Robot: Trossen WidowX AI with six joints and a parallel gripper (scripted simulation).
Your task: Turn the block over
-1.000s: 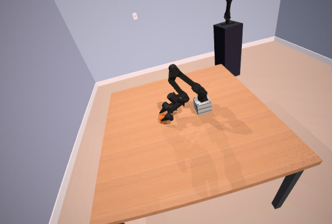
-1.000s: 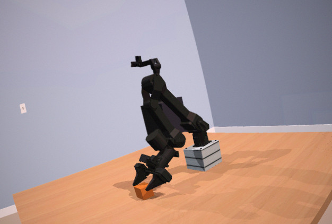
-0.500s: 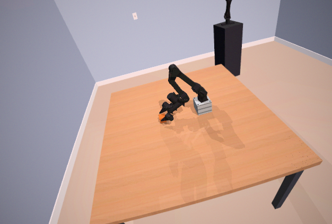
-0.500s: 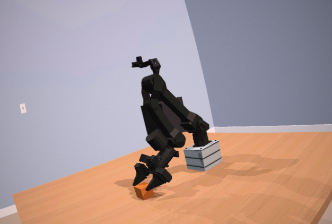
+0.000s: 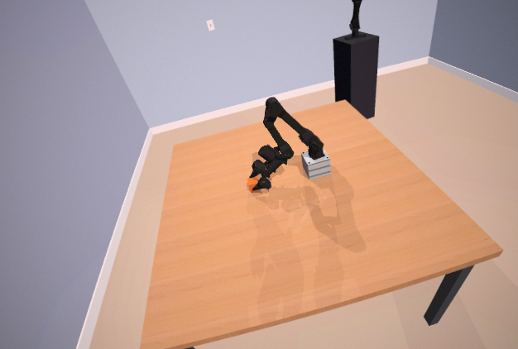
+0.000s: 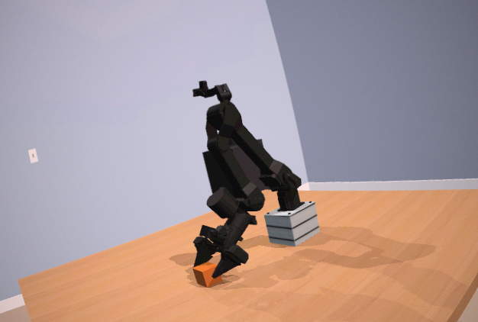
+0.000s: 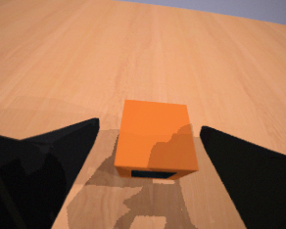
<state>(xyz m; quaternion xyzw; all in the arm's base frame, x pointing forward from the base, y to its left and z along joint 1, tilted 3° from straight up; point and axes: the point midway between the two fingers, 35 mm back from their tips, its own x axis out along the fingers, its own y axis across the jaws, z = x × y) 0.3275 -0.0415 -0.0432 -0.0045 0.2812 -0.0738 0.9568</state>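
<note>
Now: the orange block 20 mm behind my gripper tip and 10 mm below it.
</note>
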